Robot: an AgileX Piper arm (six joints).
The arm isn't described. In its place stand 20 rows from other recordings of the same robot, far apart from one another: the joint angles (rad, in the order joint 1, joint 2, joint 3, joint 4, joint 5, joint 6), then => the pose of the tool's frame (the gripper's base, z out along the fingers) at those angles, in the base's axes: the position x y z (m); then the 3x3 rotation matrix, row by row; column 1 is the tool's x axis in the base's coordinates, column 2 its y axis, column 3 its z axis.
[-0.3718 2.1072 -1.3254 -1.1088 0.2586 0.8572] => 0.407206 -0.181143 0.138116; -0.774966 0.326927 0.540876; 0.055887 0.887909 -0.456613; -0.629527 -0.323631 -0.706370
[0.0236 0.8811 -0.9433 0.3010 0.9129 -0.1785] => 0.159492 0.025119 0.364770; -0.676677 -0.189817 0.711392; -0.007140 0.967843 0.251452; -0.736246 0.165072 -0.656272
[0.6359 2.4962 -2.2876 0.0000 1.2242 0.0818] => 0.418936 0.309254 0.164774; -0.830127 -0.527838 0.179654; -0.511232 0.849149 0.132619; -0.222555 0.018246 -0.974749
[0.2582 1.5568 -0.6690 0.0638 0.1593 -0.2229] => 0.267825 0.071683 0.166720; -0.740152 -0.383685 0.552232; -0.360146 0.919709 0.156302; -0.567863 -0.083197 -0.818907
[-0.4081 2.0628 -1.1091 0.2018 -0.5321 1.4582] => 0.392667 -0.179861 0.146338; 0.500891 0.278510 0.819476; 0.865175 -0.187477 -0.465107; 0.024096 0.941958 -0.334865
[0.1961 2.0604 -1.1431 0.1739 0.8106 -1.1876] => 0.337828 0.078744 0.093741; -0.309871 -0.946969 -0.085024; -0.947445 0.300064 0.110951; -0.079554 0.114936 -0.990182
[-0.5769 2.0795 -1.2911 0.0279 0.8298 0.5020] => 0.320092 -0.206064 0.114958; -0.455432 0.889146 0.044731; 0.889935 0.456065 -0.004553; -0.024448 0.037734 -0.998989
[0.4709 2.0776 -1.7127 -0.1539 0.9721 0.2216] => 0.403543 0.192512 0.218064; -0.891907 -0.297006 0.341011; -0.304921 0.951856 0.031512; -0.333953 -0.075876 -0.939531
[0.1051 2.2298 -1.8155 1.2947 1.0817 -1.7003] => 0.470659 0.127367 0.228401; -0.157718 -0.947992 0.276473; -0.347157 0.315334 0.883202; -0.924450 0.043317 -0.378836
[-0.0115 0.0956 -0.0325 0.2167 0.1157 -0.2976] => 0.063355 0.001530 0.208340; -0.087403 -0.020480 0.995963; -0.081186 0.996609 0.013369; -0.992859 -0.079690 -0.088769
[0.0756 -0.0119 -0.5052 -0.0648 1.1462 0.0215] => -0.010690 -0.006195 0.272026; -0.513477 -0.027649 0.857658; -0.044124 0.999009 0.005789; -0.856968 -0.034871 -0.514188
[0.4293 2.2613 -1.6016 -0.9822 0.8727 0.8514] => 0.442860 0.138962 0.134535; -0.836991 -0.016978 0.546953; -0.311274 0.836830 -0.450360; -0.450061 -0.547200 -0.705704
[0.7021 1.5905 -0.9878 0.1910 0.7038 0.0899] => 0.225670 0.205534 0.215598; -0.852320 -0.488078 0.187964; -0.416710 0.850891 0.319902; -0.316073 0.194332 -0.928619
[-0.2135 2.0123 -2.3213 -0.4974 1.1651 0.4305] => 0.421473 -0.132199 0.424943; -0.517390 0.640528 0.567478; 0.312347 0.758736 -0.571628; -0.796710 -0.118505 -0.592630
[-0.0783 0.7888 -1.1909 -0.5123 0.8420 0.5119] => 0.117715 -0.042614 0.464097; -0.211512 0.460499 0.862093; 0.159379 0.886493 -0.434429; -0.964293 0.045513 -0.260898
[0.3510 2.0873 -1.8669 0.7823 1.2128 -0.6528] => 0.400088 0.210478 0.273829; -0.689816 -0.723802 0.016266; -0.502439 0.494782 0.709046; -0.521257 0.480938 -0.704975
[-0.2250 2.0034 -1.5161 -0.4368 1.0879 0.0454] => 0.385660 -0.123244 0.202057; -0.995813 0.086818 0.028602; 0.068794 0.917857 -0.390903; -0.060191 -0.387299 -0.919987
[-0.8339 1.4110 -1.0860 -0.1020 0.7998 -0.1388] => 0.188879 -0.218040 0.292209; -0.724315 0.626402 0.288076; 0.488827 0.761215 -0.426145; -0.486226 -0.167844 -0.857562
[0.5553 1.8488 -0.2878 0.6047 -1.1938 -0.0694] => 0.223624 0.082134 0.109918; -0.292523 0.026889 0.955880; -0.002921 0.999575 -0.029012; -0.956254 -0.011278 -0.292320
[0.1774 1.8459 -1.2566 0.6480 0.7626 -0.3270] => 0.365189 0.104021 0.207287; -0.942650 -0.166369 0.289365; -0.009292 0.879671 0.475491; -0.333653 0.445533 -0.830768
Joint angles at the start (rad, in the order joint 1, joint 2, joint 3, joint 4, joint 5, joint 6):
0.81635, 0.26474, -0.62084, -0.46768, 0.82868, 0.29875
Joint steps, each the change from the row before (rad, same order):
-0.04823, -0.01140, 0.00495, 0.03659, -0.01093, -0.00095
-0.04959, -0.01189, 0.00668, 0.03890, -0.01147, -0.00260
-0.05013, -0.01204, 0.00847, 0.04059, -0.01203, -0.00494
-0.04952, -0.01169, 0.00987, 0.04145, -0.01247, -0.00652
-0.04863, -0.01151, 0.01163, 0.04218, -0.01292, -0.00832
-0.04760, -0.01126, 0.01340, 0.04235, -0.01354, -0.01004
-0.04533, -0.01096, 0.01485, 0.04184, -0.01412, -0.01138
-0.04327, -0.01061, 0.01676, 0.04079, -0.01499, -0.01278
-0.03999, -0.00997, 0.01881, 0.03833, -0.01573, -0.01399
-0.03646, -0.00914, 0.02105, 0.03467, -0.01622, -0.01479
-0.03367, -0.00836, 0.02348, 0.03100, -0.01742, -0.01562
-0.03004, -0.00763, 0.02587, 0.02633, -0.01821, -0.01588
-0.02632, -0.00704, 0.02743, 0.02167, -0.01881, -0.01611
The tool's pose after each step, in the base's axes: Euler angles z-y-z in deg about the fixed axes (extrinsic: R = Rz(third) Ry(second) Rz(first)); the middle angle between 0 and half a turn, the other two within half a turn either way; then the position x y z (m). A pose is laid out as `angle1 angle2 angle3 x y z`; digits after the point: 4 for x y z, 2 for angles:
-6.17 107.44 25.37 0.0443 0.0042 0.3327
-4.14 107.15 24.39 0.0420 0.0034 0.3311
-2.20 106.88 23.42 0.0398 0.0029 0.3291
-0.32 106.61 22.49 0.0378 0.0029 0.3268
1.47 106.35 21.61 0.0360 0.0032 0.3241
3.15 106.10 20.76 0.0346 0.0038 0.3210
4.72 105.83 19.98 0.0335 0.0047 0.3176
6.16 105.57 19.23 0.0328 0.0057 0.3138
7.39 105.35 18.53 0.0326 0.0069 0.3095
8.39 105.21 17.83 0.0330 0.0080 0.3046
9.16 105.14 17.11 0.0339 0.0090 0.2991
9.67 105.16 16.38 0.0352 0.0099 0.2929
9.94 105.25 15.65 0.0368 0.0106 0.2863

